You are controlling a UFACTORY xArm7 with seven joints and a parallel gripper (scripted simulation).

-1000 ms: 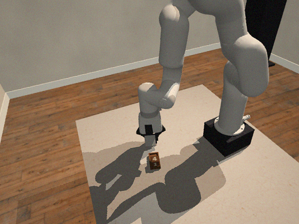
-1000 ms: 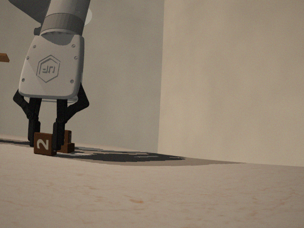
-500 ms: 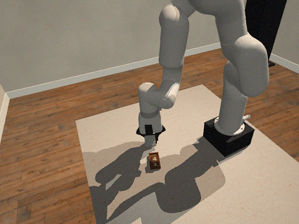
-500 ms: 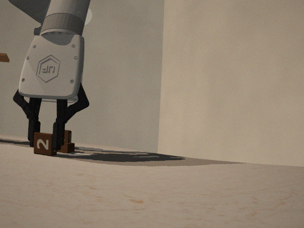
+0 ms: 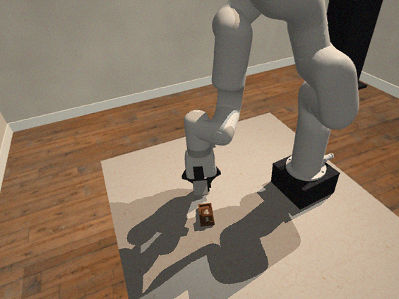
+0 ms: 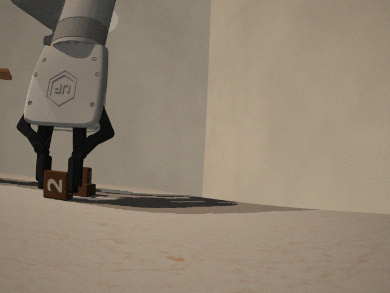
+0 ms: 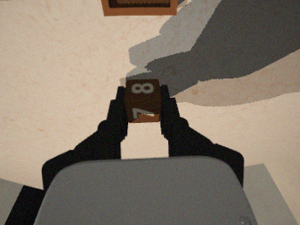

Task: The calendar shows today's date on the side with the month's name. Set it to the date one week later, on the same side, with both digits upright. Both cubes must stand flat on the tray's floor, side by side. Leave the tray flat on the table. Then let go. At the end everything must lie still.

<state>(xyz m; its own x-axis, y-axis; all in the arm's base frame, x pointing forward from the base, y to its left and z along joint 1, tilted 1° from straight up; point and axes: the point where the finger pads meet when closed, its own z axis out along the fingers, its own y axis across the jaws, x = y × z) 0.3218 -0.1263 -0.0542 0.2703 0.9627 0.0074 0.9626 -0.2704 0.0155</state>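
My hand is 110 mm to the right of the brown calendar tray, 30 mm short of it and 20 mm above it.
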